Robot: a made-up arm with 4 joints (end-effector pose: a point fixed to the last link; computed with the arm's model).
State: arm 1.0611 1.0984 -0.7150 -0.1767
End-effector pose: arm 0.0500 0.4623 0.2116 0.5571 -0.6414 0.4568 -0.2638
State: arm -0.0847 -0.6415 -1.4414 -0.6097
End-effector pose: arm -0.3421 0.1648 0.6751 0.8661 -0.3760 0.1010 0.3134
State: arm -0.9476 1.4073 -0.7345 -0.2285
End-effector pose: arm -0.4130 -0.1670 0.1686 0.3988 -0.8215 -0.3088 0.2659
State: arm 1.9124 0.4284 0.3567 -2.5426
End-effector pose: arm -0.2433 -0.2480 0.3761 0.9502 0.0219 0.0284 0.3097
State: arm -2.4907 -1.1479 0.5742 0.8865
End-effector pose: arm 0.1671 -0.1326 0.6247 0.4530 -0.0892 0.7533 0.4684
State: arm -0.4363 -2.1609 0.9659 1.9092
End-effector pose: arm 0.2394 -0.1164 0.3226 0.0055 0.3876 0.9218 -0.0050
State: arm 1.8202 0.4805 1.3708 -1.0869
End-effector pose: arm -0.1906 0.2529 -0.0505 0.8426 0.0504 -0.4276 -0.3236
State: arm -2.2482 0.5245 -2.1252 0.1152
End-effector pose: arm 0.0305 -0.4554 -0.0069 0.1176 -0.3679 -0.8974 0.2132
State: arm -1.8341 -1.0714 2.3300 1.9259
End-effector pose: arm -0.0712 0.1607 0.1608 0.1294 0.3017 -0.9446 -0.0059
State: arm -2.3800 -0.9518 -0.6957 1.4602
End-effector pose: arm -0.3339 -0.3549 0.6523 0.8888 -0.0437 0.1200 0.4402
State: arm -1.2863 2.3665 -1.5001 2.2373
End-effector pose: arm 0.4499 0.1546 0.2686 0.3153 -0.1775 0.9180 -0.1623
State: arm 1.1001 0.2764 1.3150 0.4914
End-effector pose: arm -0.0612 0.3276 0.3804 0.6075 0.4735 -0.1487 -0.6202
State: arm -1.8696 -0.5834 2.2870 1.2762
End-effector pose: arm 0.0922 -0.0496 0.2198 0.1293 -0.0021 0.9908 0.0395
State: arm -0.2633 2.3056 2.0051 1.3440
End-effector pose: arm -0.1062 0.2078 0.3620 0.8479 -0.1039 -0.1078 -0.5086
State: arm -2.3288 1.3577 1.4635 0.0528
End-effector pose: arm 0.2984 -0.2378 0.3272 0.4188 0.0196 0.0491 0.9065
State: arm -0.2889 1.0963 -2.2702 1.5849
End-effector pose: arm 0.1234 -0.2556 0.0136 0.0895 0.5885 0.8006 -0.0677
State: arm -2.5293 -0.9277 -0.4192 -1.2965
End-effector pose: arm 0.2433 0.1297 0.3314 0.3247 -0.2052 -0.1454 -0.9118
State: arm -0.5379 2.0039 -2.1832 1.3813
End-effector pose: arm 0.1768 -0.3627 0.3799 0.4555 0.4972 0.7096 -0.2044
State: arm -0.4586 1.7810 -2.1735 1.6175
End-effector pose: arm 0.2311 -0.3366 0.2703 0.3308 0.4665 0.7912 -0.2165
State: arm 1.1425 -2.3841 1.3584 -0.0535
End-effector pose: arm 0.0206 0.4283 0.3916 0.2532 -0.7894 0.5378 -0.1533
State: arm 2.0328 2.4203 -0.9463 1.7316
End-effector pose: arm -0.4406 0.1054 0.1690 0.0344 -0.9824 0.1491 0.1069
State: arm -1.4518 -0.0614 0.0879 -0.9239
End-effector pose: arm 0.1405 -0.2676 0.3609 0.3726 0.0720 0.0195 0.9250
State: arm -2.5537 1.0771 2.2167 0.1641
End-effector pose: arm 0.3707 -0.1107 0.2141 0.3092 0.1135 0.5274 0.7832
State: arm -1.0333 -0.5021 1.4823 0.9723
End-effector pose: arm -0.0812 -0.1669 0.4611 0.5466 0.4504 0.7058 0.0167
